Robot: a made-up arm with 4 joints.
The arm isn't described. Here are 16 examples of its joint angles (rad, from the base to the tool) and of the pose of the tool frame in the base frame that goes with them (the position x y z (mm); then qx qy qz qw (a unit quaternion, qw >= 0)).
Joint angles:
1: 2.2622 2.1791 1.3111 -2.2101
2: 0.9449 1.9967 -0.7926 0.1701
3: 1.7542 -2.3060 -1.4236 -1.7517
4: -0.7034 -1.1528 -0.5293 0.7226
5: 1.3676 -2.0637 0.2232 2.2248
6: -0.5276 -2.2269 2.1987 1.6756
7: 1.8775 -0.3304 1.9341 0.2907
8: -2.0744 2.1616 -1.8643 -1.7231
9: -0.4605 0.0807 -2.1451 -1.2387
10: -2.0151 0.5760 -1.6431 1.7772
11: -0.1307 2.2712 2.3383 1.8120
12: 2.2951 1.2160 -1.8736 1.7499
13: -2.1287 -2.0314 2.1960 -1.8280
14: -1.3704 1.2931 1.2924 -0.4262
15: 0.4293 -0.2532 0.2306 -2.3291
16: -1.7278 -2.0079 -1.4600 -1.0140
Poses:
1: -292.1 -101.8 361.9 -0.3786 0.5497 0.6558 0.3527
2: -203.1 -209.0 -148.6 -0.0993 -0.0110 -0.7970 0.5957
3: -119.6 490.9 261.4 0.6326 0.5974 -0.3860 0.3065
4: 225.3 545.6 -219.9 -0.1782 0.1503 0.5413 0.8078
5: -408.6 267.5 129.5 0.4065 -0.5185 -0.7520 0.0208
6: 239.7 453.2 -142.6 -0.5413 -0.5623 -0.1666 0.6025
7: -474.7 118.5 -214.4 -0.5030 0.4317 0.6442 0.3816
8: 279.2 -27.3 -36.0 -0.4640 0.0374 0.4518 0.7610
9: 464.3 71.5 104.9 0.8048 -0.3820 -0.3508 0.2887
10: 32.6 205.1 367.8 -0.0411 -0.2840 0.7271 0.6237
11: -163.1 197.2 -239.3 -0.0738 -0.6795 0.5204 0.5119
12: -208.3 72.4 42.9 0.5458 0.6383 -0.5039 0.2018
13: 426.7 507.0 249.4 0.5219 -0.0796 -0.3124 0.7898
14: 457.2 -202.4 101.6 -0.2093 -0.2725 -0.6469 0.6807
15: 141.4 408.9 -233.2 0.1014 -0.8099 0.1359 0.5615
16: 180.4 557.5 -29.6 0.1159 -0.2805 0.7141 0.6308
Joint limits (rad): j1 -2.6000..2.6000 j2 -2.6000..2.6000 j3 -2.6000..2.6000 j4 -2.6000..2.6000
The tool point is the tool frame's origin. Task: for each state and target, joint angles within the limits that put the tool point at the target. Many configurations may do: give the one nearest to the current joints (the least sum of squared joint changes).
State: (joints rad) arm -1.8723 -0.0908 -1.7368 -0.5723
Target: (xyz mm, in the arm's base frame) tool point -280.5 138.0 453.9
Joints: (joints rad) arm -2.5256 0.2109 -1.9577 -0.4262
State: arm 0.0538 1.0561 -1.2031 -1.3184
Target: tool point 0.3 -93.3 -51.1
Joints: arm 0.2124 1.4373 -1.2581 -2.1779
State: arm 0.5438 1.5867 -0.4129 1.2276
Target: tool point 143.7 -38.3 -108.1
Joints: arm 0.0711 1.8406 -1.4066 1.4213
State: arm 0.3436 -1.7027 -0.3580 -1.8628
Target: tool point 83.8 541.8 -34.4
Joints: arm -0.3219 -1.4849 -0.8503 -1.7637
